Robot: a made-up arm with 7 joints. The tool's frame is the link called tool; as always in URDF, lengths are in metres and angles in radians. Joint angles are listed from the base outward.
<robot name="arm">
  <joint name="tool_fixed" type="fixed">
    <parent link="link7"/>
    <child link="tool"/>
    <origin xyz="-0.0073 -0.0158 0.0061" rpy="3.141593 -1.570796 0"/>
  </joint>
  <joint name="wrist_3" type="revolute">
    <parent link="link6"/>
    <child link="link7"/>
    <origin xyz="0.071 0.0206 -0.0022" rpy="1.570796 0 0"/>
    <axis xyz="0 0 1"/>
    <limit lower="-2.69" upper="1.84"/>
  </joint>
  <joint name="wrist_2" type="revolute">
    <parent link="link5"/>
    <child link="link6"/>
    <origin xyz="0.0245 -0.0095 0.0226" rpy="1.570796 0 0"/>
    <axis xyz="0 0 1"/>
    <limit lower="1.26" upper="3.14"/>
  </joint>
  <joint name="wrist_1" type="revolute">
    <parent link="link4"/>
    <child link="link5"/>
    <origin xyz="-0.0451 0.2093 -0.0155" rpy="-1.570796 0 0"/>
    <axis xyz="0 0 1"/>
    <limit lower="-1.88" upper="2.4"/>
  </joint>
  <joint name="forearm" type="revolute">
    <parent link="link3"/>
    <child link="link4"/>
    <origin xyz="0.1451 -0.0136 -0.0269" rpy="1.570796 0 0"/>
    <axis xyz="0 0 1"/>
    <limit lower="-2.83" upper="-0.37"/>
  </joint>
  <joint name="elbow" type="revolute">
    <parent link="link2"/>
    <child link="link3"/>
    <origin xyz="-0.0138 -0.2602 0.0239" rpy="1.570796 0 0"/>
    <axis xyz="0 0 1"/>
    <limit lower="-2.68" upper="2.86"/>
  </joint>
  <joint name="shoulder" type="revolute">
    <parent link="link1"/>
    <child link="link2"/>
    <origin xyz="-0.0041 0.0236 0.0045" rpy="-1.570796 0 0"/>
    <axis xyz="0 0 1"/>
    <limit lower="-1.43" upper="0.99"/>
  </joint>
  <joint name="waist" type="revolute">
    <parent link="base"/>
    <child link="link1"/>
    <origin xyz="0.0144 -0.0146 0.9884" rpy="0 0 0"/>
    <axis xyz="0 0 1"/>
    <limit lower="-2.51" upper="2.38"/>
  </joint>
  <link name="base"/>
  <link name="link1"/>
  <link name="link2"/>
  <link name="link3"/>
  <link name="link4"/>
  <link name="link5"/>
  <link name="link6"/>
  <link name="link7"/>
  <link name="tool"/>
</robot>
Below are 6 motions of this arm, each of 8 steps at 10 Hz.
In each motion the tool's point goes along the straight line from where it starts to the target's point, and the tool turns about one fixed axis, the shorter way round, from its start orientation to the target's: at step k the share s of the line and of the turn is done. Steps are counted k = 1, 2, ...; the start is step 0. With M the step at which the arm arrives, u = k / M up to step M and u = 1 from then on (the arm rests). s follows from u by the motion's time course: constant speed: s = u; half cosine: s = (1 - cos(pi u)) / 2; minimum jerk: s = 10 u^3 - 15 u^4 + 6 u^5.
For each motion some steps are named. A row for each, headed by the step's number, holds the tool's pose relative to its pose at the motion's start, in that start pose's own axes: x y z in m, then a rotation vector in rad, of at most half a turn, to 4 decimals.
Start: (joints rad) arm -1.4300 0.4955 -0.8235 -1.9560 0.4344 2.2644 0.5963
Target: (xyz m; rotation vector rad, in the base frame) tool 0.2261 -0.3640 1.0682 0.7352 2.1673 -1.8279
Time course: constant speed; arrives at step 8
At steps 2, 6, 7, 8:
2: -0.0100 0.0017 -0.1086 -0.3290 -0.1386 -0.2525
6: -0.0300 0.0050 -0.3259 -0.9870 -0.4158 -0.7574
7: -0.0350 0.0058 -0.3803 -1.1515 -0.4851 -0.8836
8: -0.0400 0.0066 -0.4346 -1.3161 -0.5544 -1.0098

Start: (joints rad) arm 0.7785 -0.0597 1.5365 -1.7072 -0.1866 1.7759 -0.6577
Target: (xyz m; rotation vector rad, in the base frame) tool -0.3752 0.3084 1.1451 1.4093 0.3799 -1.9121
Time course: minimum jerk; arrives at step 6
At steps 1, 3, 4, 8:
1: 0.0028 0.0010 0.0016 -0.0305 -0.0163 0.0180
3: 0.0395 0.0144 0.0229 -0.4301 -0.2298 0.2531
4: 0.0624 0.0228 0.0362 -0.6797 -0.3631 0.4000
8: 0.0790 0.0288 0.0458 -0.8603 -0.4596 0.5062

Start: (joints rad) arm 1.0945 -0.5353 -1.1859 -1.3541 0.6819 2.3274 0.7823
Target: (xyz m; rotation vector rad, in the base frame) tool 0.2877 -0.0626 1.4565 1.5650 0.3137 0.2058
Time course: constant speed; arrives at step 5
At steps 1, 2, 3, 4, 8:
1: 0.0217 0.0074 -0.0329 -0.0484 -0.0355 -0.0123
2: 0.0433 0.0148 -0.0659 -0.0969 -0.0711 -0.0247
3: 0.0650 0.0221 -0.0988 -0.1453 -0.1066 -0.0370
4: 0.0867 0.0295 -0.1318 -0.1937 -0.1421 -0.0494
8: 0.1084 0.0369 -0.1647 -0.2421 -0.1776 -0.0617

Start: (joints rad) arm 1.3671 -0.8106 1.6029 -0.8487 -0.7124 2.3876 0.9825
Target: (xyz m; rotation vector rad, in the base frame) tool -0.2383 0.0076 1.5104 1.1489 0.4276 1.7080
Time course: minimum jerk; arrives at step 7
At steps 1, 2, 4, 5, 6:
1: 0.0018 -0.0098 0.0023 0.0171 -0.0101 -0.0205
2: 0.0112 -0.0610 0.0140 0.1061 -0.0631 -0.1272
4: 0.0488 -0.2665 0.0611 0.4633 -0.2755 -0.5559
5: 0.0660 -0.3606 0.0827 0.6268 -0.3727 -0.7521
6: 0.0754 -0.4118 0.0945 0.7158 -0.4257 -0.8589

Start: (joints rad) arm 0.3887 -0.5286 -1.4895 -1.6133 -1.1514 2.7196 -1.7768
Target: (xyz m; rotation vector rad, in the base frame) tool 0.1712 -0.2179 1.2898 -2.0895 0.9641 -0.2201
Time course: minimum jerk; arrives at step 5
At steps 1, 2, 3, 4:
1: -0.0070 -0.0066 0.0072 0.0000 -0.0148 -0.0291
2: -0.0381 -0.0362 0.0397 0.0000 -0.0809 -0.1596
3: -0.0819 -0.0778 0.0853 0.0001 -0.1739 -0.3431
4: -0.1131 -0.1074 0.1177 0.0001 -0.2401 -0.4735

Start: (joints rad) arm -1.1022 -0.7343 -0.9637 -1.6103 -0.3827 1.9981 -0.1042
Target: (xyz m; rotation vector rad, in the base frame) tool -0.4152 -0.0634 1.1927 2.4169 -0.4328 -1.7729
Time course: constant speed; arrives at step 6
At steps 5, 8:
5: 0.0794 -0.1679 -0.0853 1.0701 0.5929 -0.1860
8: 0.0953 -0.2015 -0.1023 1.2842 0.7114 -0.2232

